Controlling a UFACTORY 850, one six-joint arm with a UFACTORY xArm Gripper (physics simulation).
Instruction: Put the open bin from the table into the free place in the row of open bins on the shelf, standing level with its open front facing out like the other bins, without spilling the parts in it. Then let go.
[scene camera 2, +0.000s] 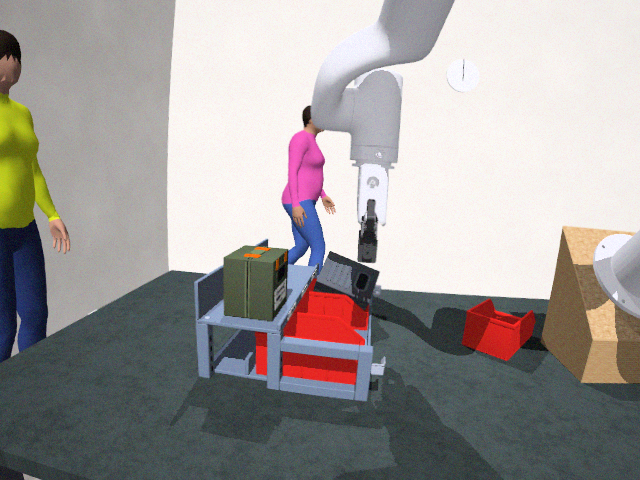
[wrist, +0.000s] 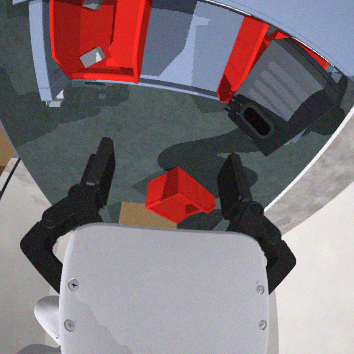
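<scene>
The open red bin (scene camera 2: 491, 333) (wrist: 167, 192) stands on the dark table, apart from the shelf; the parts in it cannot be made out. The blue-grey shelf (scene camera 2: 273, 361) (wrist: 41, 55) holds a red bin (scene camera 2: 320, 328) (wrist: 95, 30) with grey parts at one end of its row. Another red bin (scene camera 2: 330, 304) (wrist: 245, 55) stands towards the other end, partly hidden under a tilted grey case. The free place (wrist: 175, 55) lies between these two bins. My gripper (scene camera 2: 367, 260) (wrist: 169, 157) is open and empty, pointing down, above and in front of the shelf, well away from the table bin.
The tilted dark grey case (scene camera 2: 343, 276) (wrist: 287, 92) leans over the far bin and sticks out past the shelf front. A green case (scene camera 2: 248, 289) stands on the shelf's upper board. A wooden block (scene camera 2: 563, 320) (wrist: 147, 216) is beside the table bin. Two people stand beyond the table.
</scene>
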